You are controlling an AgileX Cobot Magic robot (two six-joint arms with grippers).
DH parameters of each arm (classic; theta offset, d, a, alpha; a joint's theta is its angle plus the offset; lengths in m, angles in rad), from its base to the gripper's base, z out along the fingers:
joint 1: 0 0.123 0 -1.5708
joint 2: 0.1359 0 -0.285 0
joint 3: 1.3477 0 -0.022 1.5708
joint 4: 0 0.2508 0 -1.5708
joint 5: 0 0 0.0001 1.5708
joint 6: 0 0.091 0 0
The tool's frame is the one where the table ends.
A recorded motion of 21 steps. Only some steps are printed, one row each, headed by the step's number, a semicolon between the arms.
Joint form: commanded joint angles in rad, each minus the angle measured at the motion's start. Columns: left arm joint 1, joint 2, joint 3, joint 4, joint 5, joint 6; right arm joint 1, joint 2, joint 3, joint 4, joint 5, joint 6.
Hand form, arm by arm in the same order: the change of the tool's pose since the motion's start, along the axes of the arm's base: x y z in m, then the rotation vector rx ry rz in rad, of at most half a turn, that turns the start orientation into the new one. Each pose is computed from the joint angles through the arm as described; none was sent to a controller.
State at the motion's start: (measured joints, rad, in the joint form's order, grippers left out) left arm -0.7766 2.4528 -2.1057 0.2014 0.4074 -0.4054; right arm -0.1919 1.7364 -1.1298 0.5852 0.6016 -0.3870
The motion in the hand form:
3: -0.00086 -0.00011 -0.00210 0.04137 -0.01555 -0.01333; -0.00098 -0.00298 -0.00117 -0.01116 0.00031 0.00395
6: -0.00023 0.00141 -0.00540 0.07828 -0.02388 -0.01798; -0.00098 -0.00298 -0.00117 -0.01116 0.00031 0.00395
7: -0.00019 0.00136 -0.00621 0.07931 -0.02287 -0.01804; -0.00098 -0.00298 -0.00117 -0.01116 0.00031 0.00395
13: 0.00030 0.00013 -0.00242 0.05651 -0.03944 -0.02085; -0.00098 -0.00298 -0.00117 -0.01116 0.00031 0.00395
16: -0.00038 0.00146 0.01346 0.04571 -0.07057 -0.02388; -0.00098 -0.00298 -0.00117 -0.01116 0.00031 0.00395
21: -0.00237 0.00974 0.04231 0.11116 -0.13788 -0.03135; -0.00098 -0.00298 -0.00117 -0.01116 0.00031 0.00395
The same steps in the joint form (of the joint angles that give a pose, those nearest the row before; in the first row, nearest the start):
3: -0.0041 0.0030 -0.0013 0.0366 0.0162 0.0052; -0.0079 0.0001 0.0040 -0.0048 -0.0023 -0.0128
6: -0.0041 0.0075 -0.0013 0.0688 0.0322 0.0053; -0.0079 0.0001 0.0040 -0.0048 -0.0023 -0.0128
7: -0.0041 0.0089 -0.0013 0.0689 0.0322 0.0052; -0.0079 0.0001 0.0040 -0.0048 -0.0023 -0.0128
13: -0.0041 0.0051 -0.0013 0.0688 0.0079 0.0012; -0.0079 0.0001 0.0040 -0.0048 -0.0023 -0.0128
16: -0.0041 -0.0227 -0.0013 0.0833 0.0059 0.0012; -0.0079 0.0001 0.0040 -0.0048 -0.0023 -0.0128
21: -0.0041 -0.0794 -0.0013 0.1656 0.0612 0.0135; -0.0079 0.0001 0.0040 -0.0048 -0.0023 -0.0128

